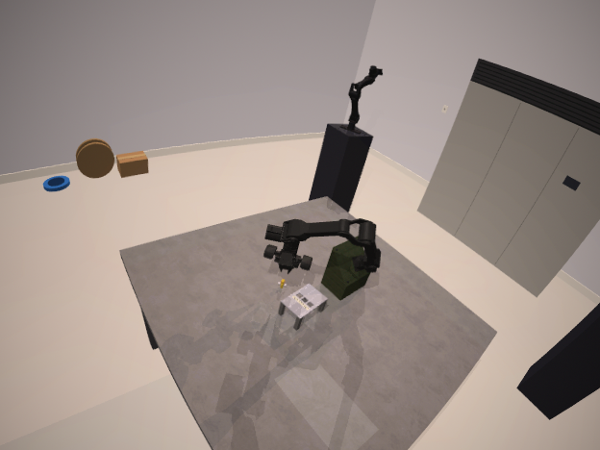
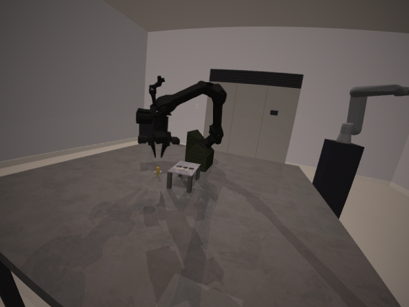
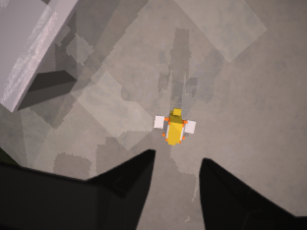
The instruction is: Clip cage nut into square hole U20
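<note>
Now: the yellow cage nut 70 mm below my gripper tip.
</note>
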